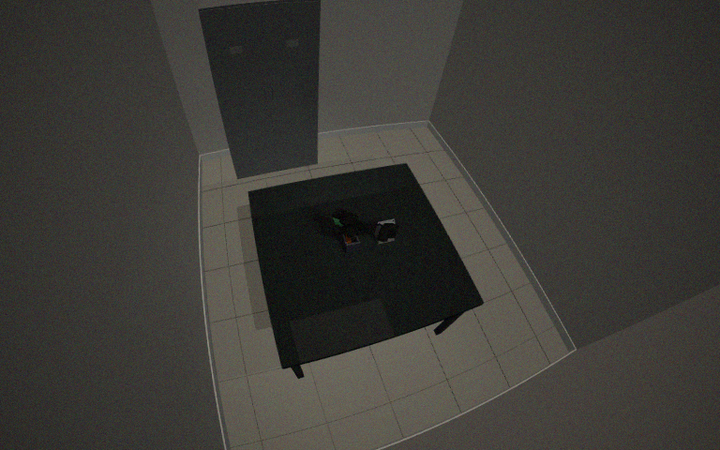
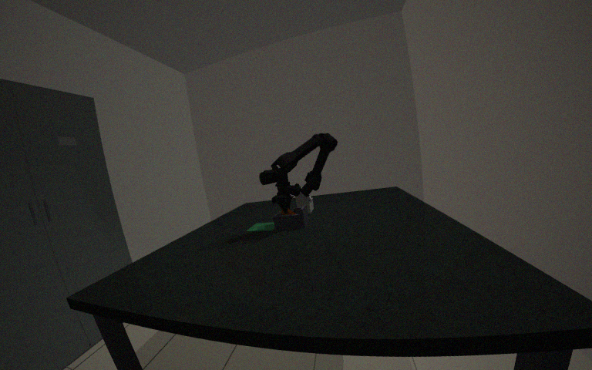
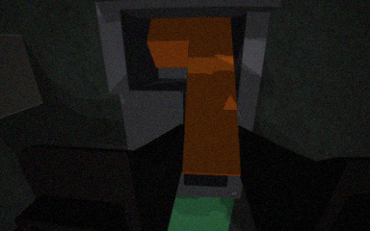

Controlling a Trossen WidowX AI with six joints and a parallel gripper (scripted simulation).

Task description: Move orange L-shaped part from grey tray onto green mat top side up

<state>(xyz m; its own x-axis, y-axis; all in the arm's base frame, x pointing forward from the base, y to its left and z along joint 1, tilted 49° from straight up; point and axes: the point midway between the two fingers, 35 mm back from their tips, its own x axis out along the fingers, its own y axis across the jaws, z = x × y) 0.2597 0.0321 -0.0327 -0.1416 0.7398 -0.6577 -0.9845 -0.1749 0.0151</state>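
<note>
The green mat is 150 mm to the right of my gripper tip and 80 mm below it. From my gripper tip the other things lie so: orange L-shaped part (20 mm behind, 30 mm to the left, 30 mm below).
</note>
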